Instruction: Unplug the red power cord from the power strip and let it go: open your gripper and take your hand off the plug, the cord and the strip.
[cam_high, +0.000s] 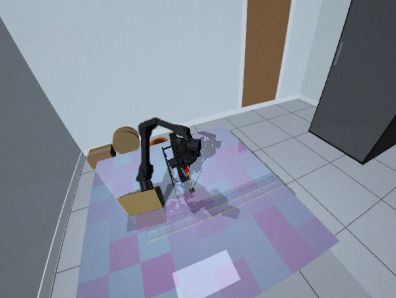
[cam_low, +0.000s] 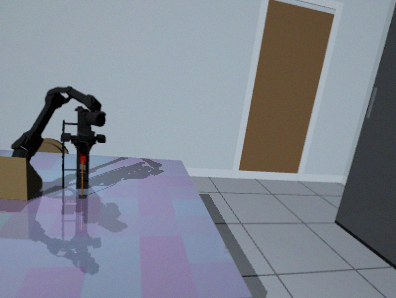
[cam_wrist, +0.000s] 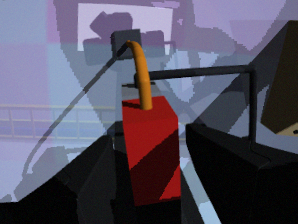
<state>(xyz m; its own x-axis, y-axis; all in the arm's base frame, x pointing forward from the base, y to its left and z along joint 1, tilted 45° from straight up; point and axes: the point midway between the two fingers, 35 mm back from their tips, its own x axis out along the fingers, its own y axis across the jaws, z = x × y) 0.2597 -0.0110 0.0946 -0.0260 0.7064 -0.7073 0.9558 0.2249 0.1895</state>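
The red plug lies 30 mm to the left of my gripper tip, 10 mm below it and 10 mm behind it.
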